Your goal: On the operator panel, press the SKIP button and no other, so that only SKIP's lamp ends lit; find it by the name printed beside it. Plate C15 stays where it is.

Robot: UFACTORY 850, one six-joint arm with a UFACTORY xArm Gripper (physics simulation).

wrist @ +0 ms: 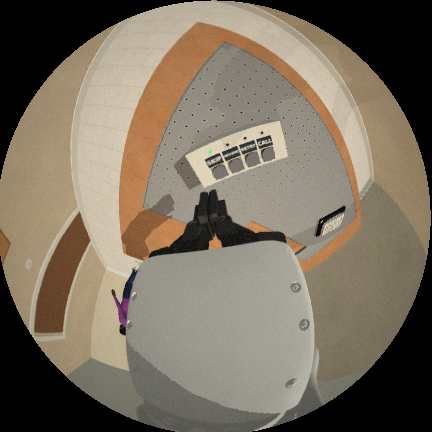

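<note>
The cream operator panel (197,162) stands on the grey perforated board. Its row of round grey buttons carries printed names. The SKIP button (219,172) is at the left end, and the green lamp (210,152) above its label is lit. The lamps above RESUME (227,144), RETRY (245,138) and CALL (261,132) are dark. My gripper (211,201) is shut and empty, with its fingertips apart from the SKIP button, just below the panel's lower left edge in the view. Plate C15 cannot be made out by name.
The grey perforated board (200,107) lies on an orange-brown table (150,95). A small black-framed item (332,222) with a pale face sits near the board's right corner; its print is too small to read. A figure in purple and blue (125,305) shows at the lower left.
</note>
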